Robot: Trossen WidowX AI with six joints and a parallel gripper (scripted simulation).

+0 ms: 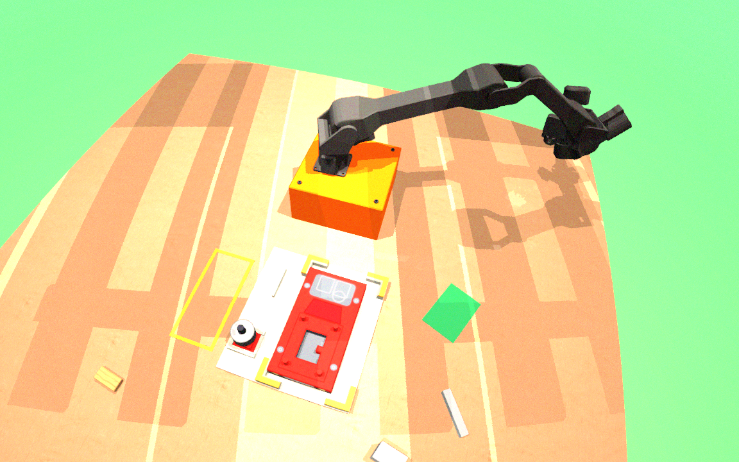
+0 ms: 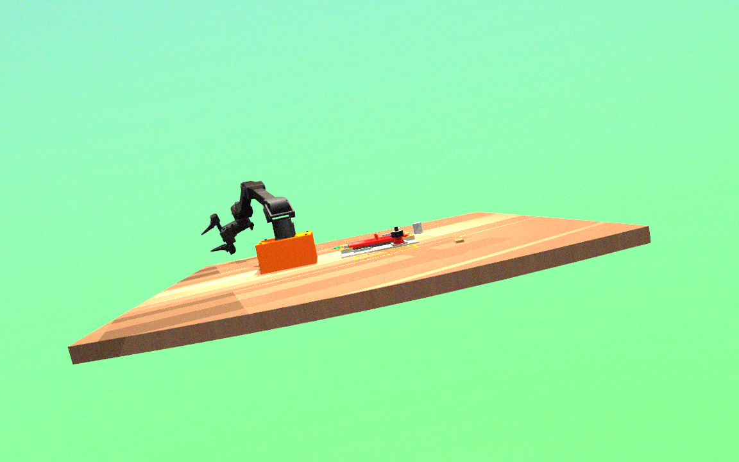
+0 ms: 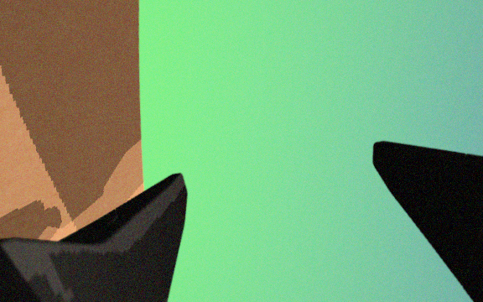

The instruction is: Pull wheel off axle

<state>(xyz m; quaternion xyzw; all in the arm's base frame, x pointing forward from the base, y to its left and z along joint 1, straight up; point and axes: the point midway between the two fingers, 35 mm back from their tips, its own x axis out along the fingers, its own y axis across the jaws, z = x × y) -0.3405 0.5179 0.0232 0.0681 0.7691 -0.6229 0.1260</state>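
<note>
My gripper tip is now 76 cm short of the grey bar, 21 cm to the left of it and 10 cm above it. Also, from my gripper tip: wooden block (87 cm ahead, 77 cm to the right, 11 cm below); green patch (58 cm ahead, 23 cm to the right, 11 cm below); grey block (86 cm ahead, 30 cm to the right, 9 cm below).
</note>
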